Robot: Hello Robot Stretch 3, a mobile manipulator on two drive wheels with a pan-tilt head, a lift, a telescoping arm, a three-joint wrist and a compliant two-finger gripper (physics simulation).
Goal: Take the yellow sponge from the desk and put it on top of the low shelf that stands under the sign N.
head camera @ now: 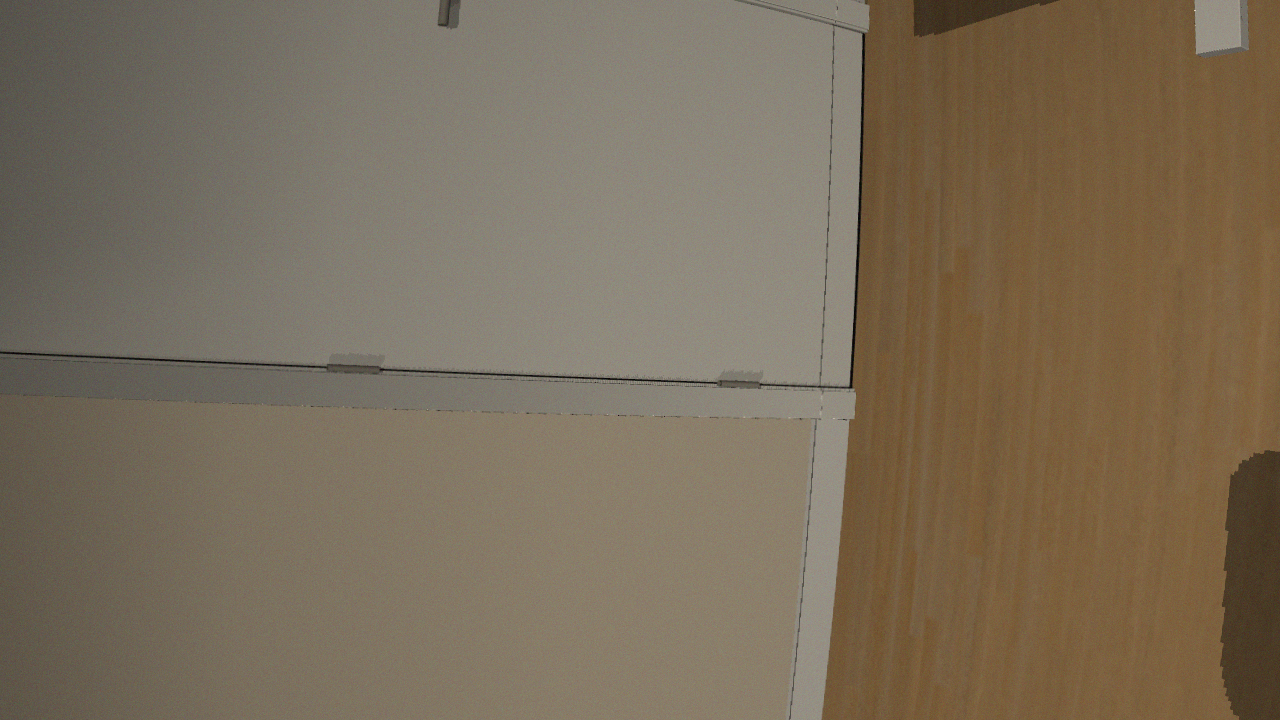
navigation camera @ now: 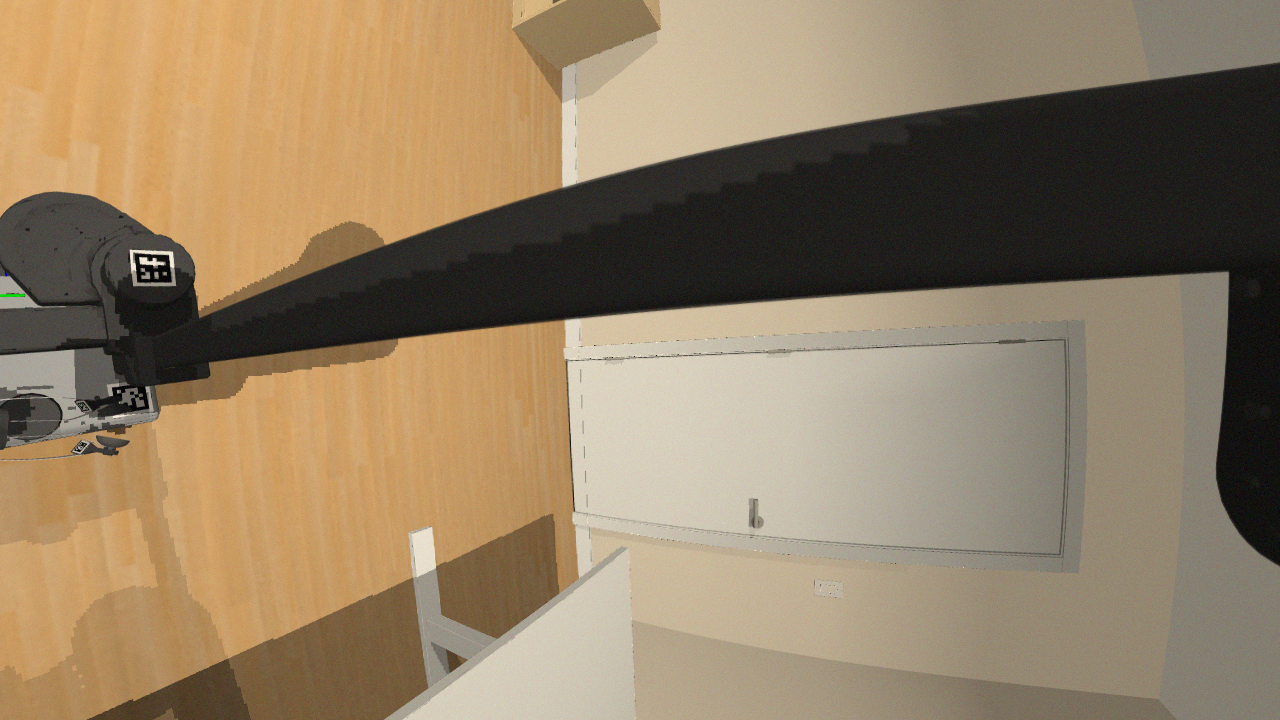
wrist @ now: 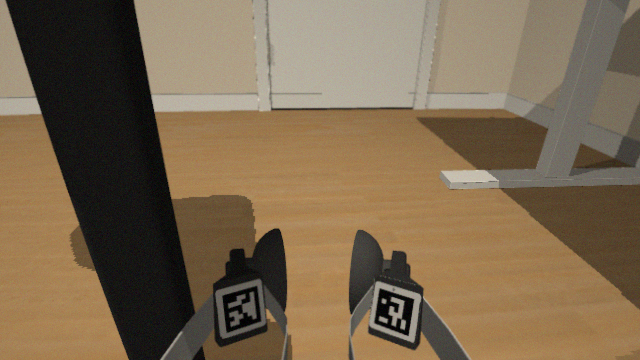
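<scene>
My gripper is open, with a gap between its fingertips and wooden floor beyond them. The white desk shows in part at the bottom of the navigation view. Its grey leg stands at the right of the wrist view, ahead of the gripper and to its right. The yellow sponge and the sign N do not show in these views. Part of a light wooden furniture piece stands against the wall at the top of the navigation view; I cannot tell whether it is the low shelf.
A white door is in the wall ahead. The desk's white foot end reaches out over the floor. A wall outlet is beside the door. My black mast crosses the left of the wrist view.
</scene>
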